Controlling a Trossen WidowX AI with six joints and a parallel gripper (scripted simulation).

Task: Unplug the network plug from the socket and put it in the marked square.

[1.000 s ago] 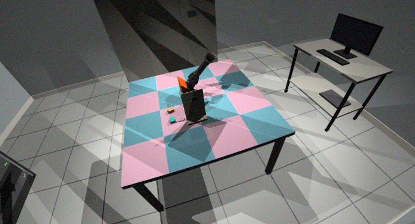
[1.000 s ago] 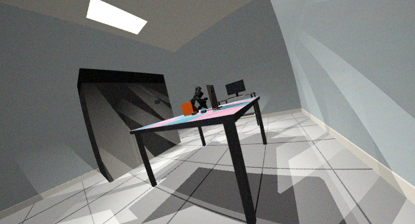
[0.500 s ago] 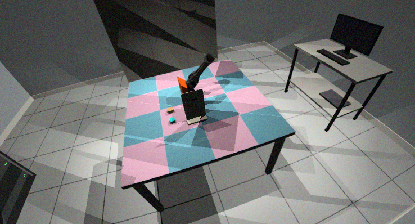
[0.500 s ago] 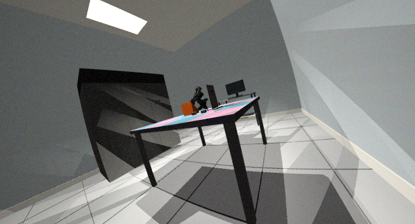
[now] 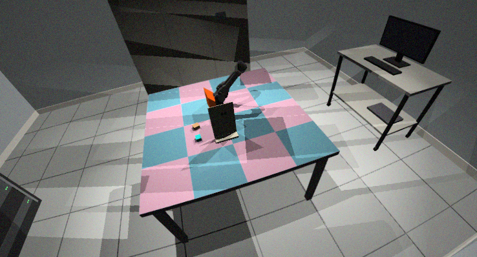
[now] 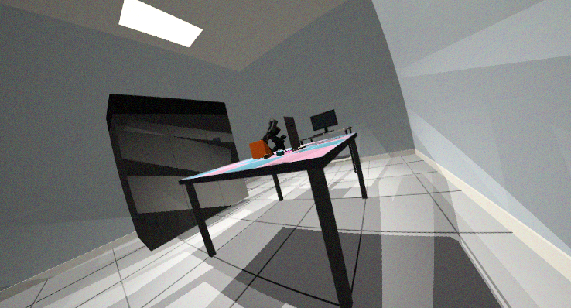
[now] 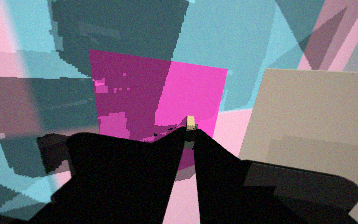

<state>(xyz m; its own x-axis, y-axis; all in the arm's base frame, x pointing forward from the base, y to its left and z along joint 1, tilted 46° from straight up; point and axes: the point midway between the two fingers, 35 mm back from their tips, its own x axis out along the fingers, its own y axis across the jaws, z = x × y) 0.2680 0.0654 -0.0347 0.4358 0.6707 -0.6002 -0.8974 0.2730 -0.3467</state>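
The network plug is right at my gripper tip. From my gripper tip the other things lie so: brown block: 220 mm to the right, 20 mm behind; then upright panel: 140 mm ahead, 110 mm above; then magenta marked square: 20 mm below, 10 mm behind.
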